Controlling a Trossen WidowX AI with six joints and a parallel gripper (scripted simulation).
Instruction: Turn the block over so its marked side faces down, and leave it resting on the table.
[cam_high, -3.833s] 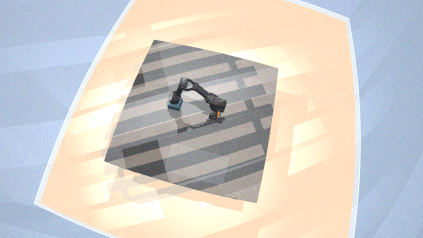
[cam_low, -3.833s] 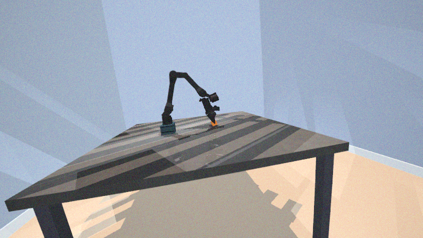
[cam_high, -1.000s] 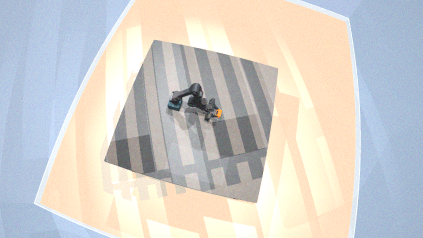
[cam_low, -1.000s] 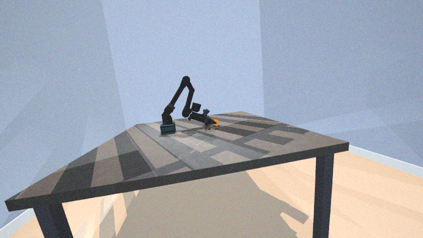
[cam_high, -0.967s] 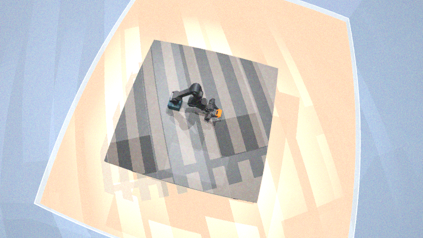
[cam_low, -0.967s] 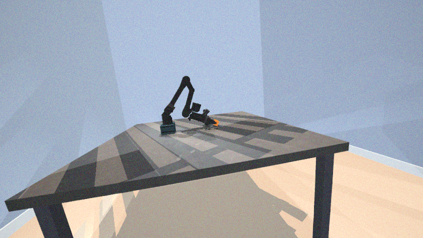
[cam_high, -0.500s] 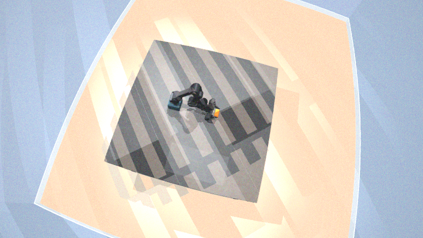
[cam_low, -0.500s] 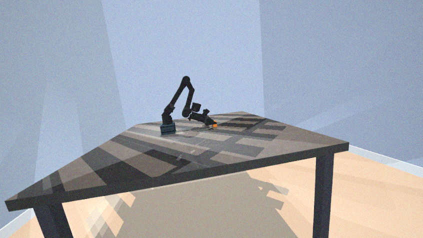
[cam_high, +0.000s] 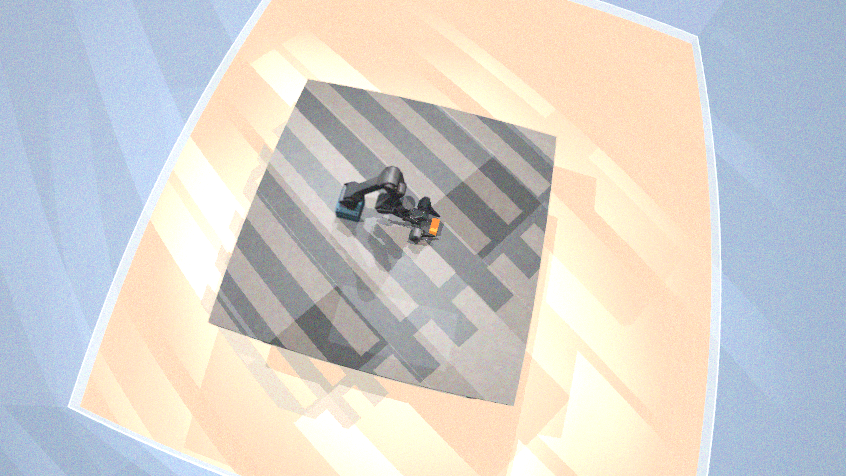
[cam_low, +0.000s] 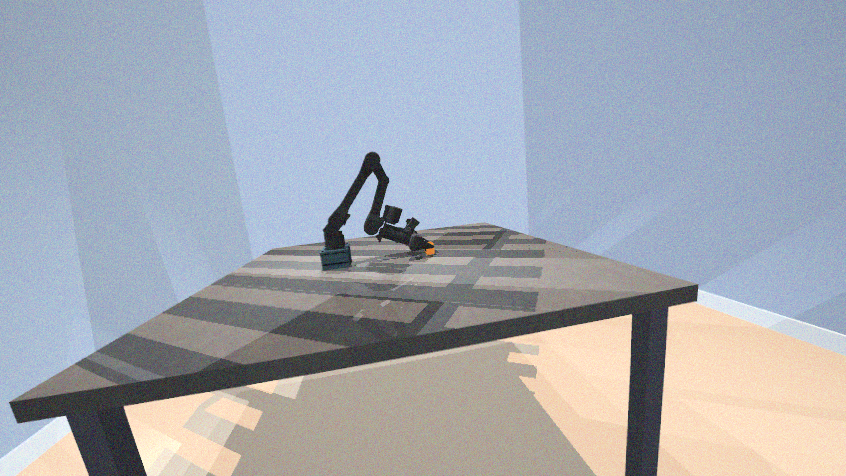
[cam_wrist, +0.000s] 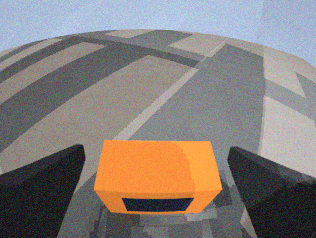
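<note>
The orange block lies 2 cm behind my gripper tip and 1 cm below it.
</note>
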